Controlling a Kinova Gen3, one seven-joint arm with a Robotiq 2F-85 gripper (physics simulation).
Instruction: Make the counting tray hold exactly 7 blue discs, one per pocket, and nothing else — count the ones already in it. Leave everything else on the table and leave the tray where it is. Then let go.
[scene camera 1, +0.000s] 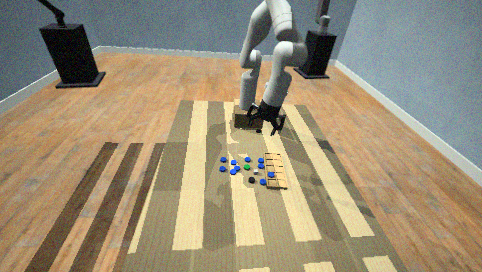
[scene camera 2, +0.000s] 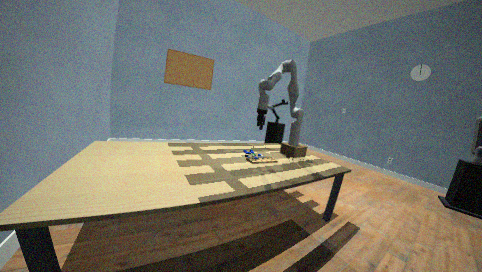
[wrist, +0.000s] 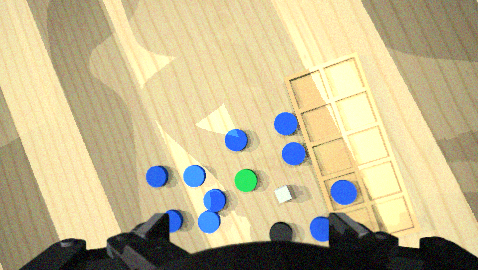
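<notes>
The counting tray (scene camera 1: 276, 187) (scene camera 2: 263, 161) (wrist: 369, 97) has two columns of pockets. A blue disc (scene camera 1: 271, 174) (wrist: 343, 192) sits in a left-column pocket, second from the near end; the near-left pocket is partly hidden by a finger in the wrist view. Several blue discs lie outside: two (wrist: 285, 123) (wrist: 293, 153) close to the tray's left side, one (scene camera 1: 263, 182) (wrist: 320, 229) near its near-left corner, partly hidden by a finger in the wrist view, and others (wrist: 236, 140) (wrist: 157, 176) (wrist: 194, 176) farther left. My gripper (scene camera 1: 262, 127) (scene camera 2: 260, 128) (wrist: 249, 231) is open and empty, high above the table.
A green disc (scene camera 1: 247, 167) (wrist: 246, 180), a small white cube (scene camera 1: 255, 172) (wrist: 283, 194) and a black disc (scene camera 1: 251, 179) (wrist: 281, 231) lie left of the tray. Another black disc (scene camera 1: 258, 131) lies near the arm's base block (scene camera 1: 242, 120) (scene camera 2: 293, 150). Striped shadows cross the table.
</notes>
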